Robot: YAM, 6 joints.
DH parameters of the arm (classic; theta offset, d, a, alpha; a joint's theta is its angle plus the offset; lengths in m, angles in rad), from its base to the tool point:
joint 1: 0 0.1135 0.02 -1.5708
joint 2: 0 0 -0.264 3.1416
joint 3: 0.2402 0 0.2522 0
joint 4: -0.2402 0 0.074 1.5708
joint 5: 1.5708 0 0 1.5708
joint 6: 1.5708 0.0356 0 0
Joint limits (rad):
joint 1: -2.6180..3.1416
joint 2: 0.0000..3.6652
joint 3: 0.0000..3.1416
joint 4: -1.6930..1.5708
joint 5: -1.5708..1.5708
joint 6: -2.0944..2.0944
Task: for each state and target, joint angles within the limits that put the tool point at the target. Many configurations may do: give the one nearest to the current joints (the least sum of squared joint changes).
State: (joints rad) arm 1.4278 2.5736 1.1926 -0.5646 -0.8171 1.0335
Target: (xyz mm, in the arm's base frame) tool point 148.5 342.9 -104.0
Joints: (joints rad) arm 1.0958 2.7502 1.4519 -0.4227 -0.7700 1.0335
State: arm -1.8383 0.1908 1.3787 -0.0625 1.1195 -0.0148
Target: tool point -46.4 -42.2 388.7
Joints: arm -1.8643 0.3620 0.8155 -0.2221 1.1306 -0.0148
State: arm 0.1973 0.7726 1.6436 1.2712 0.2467 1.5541
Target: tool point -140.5 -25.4 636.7
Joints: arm 0.1256 0.8340 1.8474 1.1850 0.2151 1.5541
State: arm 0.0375 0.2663 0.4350 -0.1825 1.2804 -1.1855
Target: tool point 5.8 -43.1 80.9
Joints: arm -0.6368 0.7425 0.0000 -1.0075 1.0685 -1.1855
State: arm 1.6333 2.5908 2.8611 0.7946 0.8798 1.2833
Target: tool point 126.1 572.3 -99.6
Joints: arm 1.3985 3.3562 2.5374 0.6249 0.8230 1.2833
